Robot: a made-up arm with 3 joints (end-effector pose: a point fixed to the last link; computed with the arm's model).
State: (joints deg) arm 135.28 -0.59 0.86
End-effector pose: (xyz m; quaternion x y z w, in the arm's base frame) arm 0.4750 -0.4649 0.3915 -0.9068 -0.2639 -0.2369 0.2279
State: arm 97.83 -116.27 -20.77
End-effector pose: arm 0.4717 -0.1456 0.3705 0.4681 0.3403 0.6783 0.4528
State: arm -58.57 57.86 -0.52
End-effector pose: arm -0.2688 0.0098 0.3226 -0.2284 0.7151 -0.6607 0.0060
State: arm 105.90 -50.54 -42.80
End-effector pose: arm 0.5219 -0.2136 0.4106 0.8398 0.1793 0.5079 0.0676
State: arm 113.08 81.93 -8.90
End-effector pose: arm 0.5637 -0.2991 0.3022 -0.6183 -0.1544 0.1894 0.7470
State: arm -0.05 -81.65 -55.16
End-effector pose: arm 0.0468 0.1661 0.3970 -0.3348 -0.6015 -0.5839 0.4303
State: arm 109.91 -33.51 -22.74
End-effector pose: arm 0.5312 -0.2634 0.4117 -0.8774 -0.3055 -0.3696 0.0176
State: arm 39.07 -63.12 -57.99
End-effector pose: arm 0.3012 0.1566 0.4073 -0.6172 -0.4806 -0.5736 0.2431
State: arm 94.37 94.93 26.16
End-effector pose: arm 0.5623 -0.1551 0.2700 -0.3225 -0.3176 0.2127 0.8660
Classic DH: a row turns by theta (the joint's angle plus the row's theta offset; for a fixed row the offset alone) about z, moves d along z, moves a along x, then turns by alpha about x. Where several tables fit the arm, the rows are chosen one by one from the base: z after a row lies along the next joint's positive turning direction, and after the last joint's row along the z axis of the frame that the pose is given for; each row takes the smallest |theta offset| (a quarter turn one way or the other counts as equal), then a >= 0, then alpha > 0; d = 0 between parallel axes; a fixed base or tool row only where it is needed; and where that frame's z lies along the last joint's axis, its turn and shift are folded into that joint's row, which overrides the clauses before.
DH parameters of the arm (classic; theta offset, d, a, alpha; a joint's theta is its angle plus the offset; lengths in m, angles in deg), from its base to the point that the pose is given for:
base (fixed): -52.58 0 0.2304 180
joint 1: 51.93 -0.3208 -0.3545 -99.57
joint 2: 7.83 0.1882 -0.0706 -87.83
joint 3: 23.72 0.0105 0.031 151.5
tool (fixed): 112.19 -0.0459 0 0

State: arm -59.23 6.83 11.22
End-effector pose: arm -0.2620 0.0150 0.3818 0.4429 -0.8161 0.3265 0.1768
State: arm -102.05 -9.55 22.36
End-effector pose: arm -0.2835 -0.3064 0.3996 0.7992 -0.5297 0.2608 0.1126
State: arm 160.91 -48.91 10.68
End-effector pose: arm 0.3082 -0.5342 0.4224 0.9254 0.1816 0.2384 0.2320
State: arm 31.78 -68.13 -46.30
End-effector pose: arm 0.2586 0.1658 0.4048 -0.5131 -0.5857 -0.5807 0.2377
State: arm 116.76 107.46 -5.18
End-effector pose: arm 0.5373 -0.3078 0.2825 -0.4519 -0.0688 0.2510 0.8532
